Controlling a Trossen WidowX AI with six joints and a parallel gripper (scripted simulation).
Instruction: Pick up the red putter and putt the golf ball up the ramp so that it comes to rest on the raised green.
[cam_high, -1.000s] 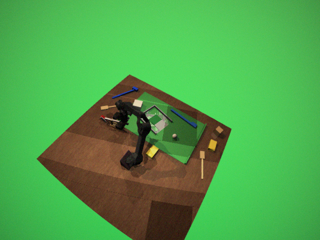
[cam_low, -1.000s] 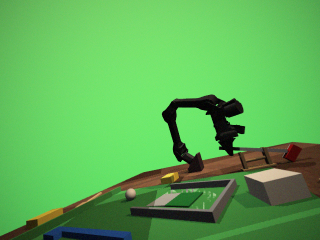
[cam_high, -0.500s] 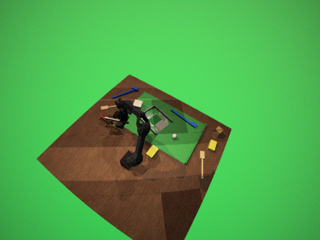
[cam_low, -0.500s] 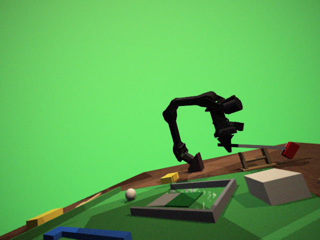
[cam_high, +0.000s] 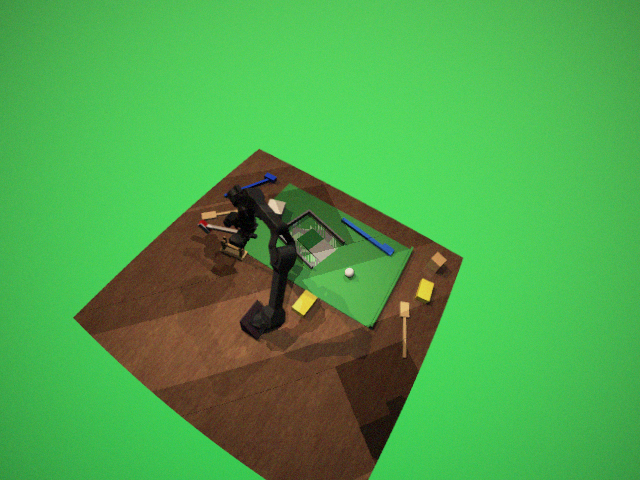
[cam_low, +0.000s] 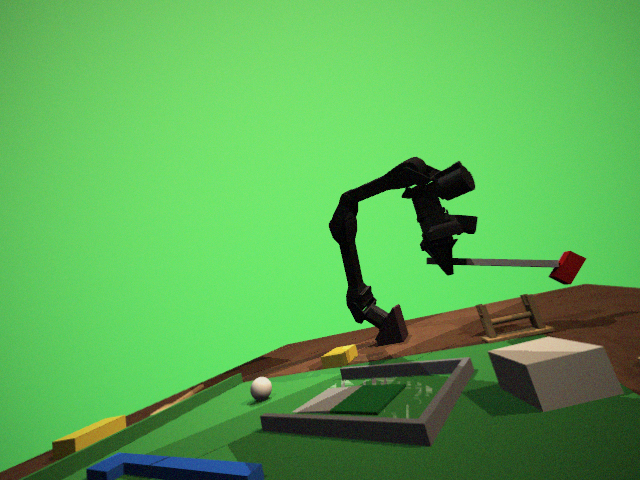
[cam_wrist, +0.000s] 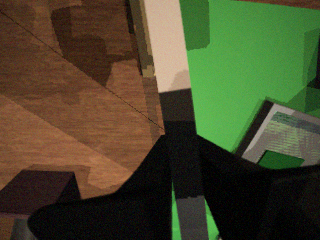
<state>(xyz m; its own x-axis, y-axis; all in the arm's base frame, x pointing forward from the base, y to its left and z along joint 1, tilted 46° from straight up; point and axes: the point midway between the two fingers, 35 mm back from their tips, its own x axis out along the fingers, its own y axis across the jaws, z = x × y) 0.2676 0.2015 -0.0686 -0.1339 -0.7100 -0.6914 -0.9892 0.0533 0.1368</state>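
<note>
Now: gripper tip 110 mm to the right of the red putter, 10 mm past it and 10 mm above it. From my gripper tip the other things lie so: blue putter (380 mm ahead, 220 mm to the left, 140 mm below); then green mat (270 mm to the right, 220 mm ahead, 150 mm below); then wooden stand (110 mm below, 80 mm to the left, 10 mm behind).
</note>
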